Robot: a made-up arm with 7 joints. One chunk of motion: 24 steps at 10 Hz.
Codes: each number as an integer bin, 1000 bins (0 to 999) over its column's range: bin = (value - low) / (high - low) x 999, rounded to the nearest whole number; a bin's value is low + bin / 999 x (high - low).
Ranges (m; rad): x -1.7..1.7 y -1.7..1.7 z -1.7..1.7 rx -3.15..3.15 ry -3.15..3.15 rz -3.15..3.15
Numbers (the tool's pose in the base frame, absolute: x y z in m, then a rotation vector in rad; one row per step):
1: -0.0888 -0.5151 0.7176 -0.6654 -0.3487 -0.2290
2: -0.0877 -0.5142 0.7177 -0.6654 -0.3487 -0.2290
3: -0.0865 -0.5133 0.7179 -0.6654 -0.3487 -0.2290
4: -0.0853 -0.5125 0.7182 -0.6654 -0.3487 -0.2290
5: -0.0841 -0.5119 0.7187 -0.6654 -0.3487 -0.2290
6: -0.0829 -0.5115 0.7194 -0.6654 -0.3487 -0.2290
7: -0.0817 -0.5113 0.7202 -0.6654 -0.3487 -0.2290
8: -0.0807 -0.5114 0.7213 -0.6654 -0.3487 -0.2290
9: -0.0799 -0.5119 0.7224 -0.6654 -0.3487 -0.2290
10: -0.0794 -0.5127 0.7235 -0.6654 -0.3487 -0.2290
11: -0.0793 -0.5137 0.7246 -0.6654 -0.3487 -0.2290
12: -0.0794 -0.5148 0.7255 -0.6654 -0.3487 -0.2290
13: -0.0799 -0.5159 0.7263 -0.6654 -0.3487 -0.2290
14: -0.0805 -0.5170 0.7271 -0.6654 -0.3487 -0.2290
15: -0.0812 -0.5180 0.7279 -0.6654 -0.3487 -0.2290
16: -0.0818 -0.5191 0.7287 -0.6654 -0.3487 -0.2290
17: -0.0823 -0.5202 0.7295 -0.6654 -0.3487 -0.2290
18: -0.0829 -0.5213 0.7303 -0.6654 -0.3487 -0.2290
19: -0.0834 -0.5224 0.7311 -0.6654 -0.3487 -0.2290
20: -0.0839 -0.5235 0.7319 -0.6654 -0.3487 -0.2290
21: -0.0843 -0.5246 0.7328 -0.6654 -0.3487 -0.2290
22: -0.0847 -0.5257 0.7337 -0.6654 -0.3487 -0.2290
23: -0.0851 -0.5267 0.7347 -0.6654 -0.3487 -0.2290
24: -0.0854 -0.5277 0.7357 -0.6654 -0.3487 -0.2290
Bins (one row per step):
1: 473 348 710 394 444 463
2: 474 348 710 394 444 463
3: 474 349 710 394 444 463
4: 474 349 711 394 444 463
5: 475 349 711 394 444 463
6: 475 349 711 394 444 463
7: 475 349 711 394 444 463
8: 476 349 711 394 444 463
9: 476 349 712 394 444 463
10: 476 349 712 394 444 463
11: 476 349 712 394 444 463
12: 476 348 713 394 444 463
13: 476 348 713 394 444 463
14: 476 348 713 394 444 463
15: 476 347 713 394 444 463
16: 475 347 714 394 444 463
17: 475 347 714 394 444 463
18: 475 346 714 394 444 463
19: 475 346 714 394 444 463
20: 475 346 715 394 444 463
21: 475 345 715 394 444 463
22: 475 345 715 394 444 463
23: 474 345 715 394 444 463
24: 474 344 716 394 444 463

